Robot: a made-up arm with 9 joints. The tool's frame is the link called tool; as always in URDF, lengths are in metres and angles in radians.
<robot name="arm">
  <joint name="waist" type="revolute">
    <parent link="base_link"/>
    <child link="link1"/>
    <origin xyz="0 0 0.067" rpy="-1.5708 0 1.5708"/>
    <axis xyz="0 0 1"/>
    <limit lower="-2.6" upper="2.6" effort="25" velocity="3"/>
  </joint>
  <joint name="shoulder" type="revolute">
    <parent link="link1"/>
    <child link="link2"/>
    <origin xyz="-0.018 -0.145 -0.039" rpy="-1.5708 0 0"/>
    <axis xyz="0 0 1"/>
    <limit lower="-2.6" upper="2.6" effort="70" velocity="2.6"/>
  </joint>
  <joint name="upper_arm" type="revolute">
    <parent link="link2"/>
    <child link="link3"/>
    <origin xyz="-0.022 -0.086 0.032" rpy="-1.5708 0 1.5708"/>
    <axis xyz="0 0 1"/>
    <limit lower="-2.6" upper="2.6" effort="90" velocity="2.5"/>
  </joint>
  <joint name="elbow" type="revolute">
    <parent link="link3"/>
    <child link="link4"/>
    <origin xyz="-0.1 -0.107 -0.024" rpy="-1.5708 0 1.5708"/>
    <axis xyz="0 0 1"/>
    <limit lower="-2.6" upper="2.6" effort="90" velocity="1.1"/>
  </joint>
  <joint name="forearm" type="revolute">
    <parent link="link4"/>
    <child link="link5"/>
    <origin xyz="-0.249 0.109 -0.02" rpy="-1.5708 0 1.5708"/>
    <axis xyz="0 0 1"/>
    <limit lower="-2.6" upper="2.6" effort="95" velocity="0.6"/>
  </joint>
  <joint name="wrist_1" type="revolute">
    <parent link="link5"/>
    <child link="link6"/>
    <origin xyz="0.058 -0.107 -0.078" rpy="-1.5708 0 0"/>
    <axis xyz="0 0 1"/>
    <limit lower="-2.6" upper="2.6" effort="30" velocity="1.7"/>
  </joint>
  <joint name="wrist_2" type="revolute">
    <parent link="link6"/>
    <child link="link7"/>
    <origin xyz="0.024 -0.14 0.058" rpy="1.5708 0 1.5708"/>
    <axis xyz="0 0 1"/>
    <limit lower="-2.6" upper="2.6" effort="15" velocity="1"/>
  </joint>
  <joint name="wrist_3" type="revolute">
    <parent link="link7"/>
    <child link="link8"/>
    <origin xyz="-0.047 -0.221 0.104" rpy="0 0 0"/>
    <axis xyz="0 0 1"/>
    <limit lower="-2.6" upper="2.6" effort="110" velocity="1"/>
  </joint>
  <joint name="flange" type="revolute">
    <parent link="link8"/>
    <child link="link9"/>
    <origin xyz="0.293 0.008 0.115" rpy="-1.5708 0 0"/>
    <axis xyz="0 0 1"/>
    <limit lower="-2.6" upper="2.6" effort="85" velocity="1.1"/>
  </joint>
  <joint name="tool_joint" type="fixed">
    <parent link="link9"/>
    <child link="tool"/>
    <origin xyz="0.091 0.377 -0.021" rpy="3.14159 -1.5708 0"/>
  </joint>
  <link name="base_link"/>
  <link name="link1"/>
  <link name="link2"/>
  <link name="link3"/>
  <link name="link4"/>
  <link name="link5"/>
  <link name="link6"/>
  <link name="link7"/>
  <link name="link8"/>
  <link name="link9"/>
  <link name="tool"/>
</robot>
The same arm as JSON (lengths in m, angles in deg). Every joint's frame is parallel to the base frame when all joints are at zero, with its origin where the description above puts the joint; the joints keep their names.
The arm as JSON. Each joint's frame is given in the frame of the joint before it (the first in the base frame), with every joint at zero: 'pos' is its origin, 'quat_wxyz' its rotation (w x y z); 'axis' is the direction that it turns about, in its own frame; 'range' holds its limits. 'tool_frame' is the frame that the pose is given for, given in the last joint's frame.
{
  "length_unit": "m",
  "angle_unit": "deg",
  "joints": [
    {
      "joint": "waist",
      "pos": [
        0.0,
        0.0,
        0.067
      ],
      "quat_wxyz": [
        1.0,
        0.0,
        0.0,
        0.0
      ],
      "axis": [
        -1.0,
        0.0,
        0.0
      ],
      "range": [
        -148.97,
        148.97
      ]
    },
    {
      "joint": "shoulder",
      "pos": [
        0.039,
        -0.018,
        0.145
      ],
      "quat_wxyz": [
        1.0,
        0.0,
        0.0,
        0.0
      ],
      "axis": [
        0.0,
        0.0,
        -1.0
      ],
      "range": [
        -148.97,
        148.97
      ]
    },
    {
      "joint": "upper_arm",
      "pos": [
        -0.086,
        -0.022,
        -0.032
      ],
      "quat_wxyz": [
        1.0,
        0.0,
        0.0,
        0.0
      ],
      "axis": [
        0.0,
        -1.0,
        0.0
      ],
      "range": [
        -148.97,
        148.97
      ]
    },
    {
      "joint": "elbow",
      "pos": [
        -0.1,
        0.024,
        -0.107
      ],
      "quat_wxyz": [
        1.0,
        0.0,
        0.0,
        0.0
      ],
      "axis": [
        -1.0,
        0.0,
        0.0
      ],
      "range": [
        -148.97,
        148.97
      ]
    },
    {
      "joint": "forearm",
      "pos": [
        0.02,
        0.109,
        -0.249
      ],
      "quat_wxyz": [
        1.0,
        0.0,
        0.0,
        0.0
      ],
      "axis": [
        0.0,
        0.0,
        -1.0
      ],
      "range": [
        -148.97,
        148.97
      ]
    },
    {
      "joint": "wrist_1",
      "pos": [
        -0.107,
        0.058,
        0.078
      ],
      "quat_wxyz": [
        1.0,
        0.0,
        0.0,
        0.0
      ],
      "axis": [
        1.0,
        0.0,
        0.0
      ],
      "range": [
        -148.97,
        148.97
      ]
    },
    {
      "joint": "wrist_2",
      "pos": [
        0.058,
        0.024,
        -0.14
      ],
      "quat_wxyz": [
        1.0,
        0.0,
        0.0,
        0.0
      ],
      "axis": [
        0.0,
        1.0,
        0.0
      ],
      "range": [
        -148.97,
        148.97
      ]
    },
    {
      "joint": "wrist_3",
      "pos": [
        -0.221,
        0.104,
        -0.047
      ],
      "quat_wxyz": [
        1.0,
        0.0,
        0.0,
        0.0
      ],
      "axis": [
        0.0,
        1.0,
        0.0
      ],
      "range": [
        -148.97,
        148.97
      ]
    },
    {
      "joint": "flange",
      "pos": [
        0.008,
        0.115,
        0.293
      ],
      "quat_wxyz": [
        1.0,
        0.0,
        0.0,
        0.0
      ],
      "axis": [
        1.0,
        0.0,
        0.0
      ],
      "range": [
        -148.97,
        148.97
      ]
    }
  ],
  "tool_frame": {
    "pos": [
      -0.021,
      -0.377,
      0.091
    ],
    "quat_wxyz": [
      1.0,
      -0.000003,
      -0.000007,
      -0.000002
    ]
  }
}

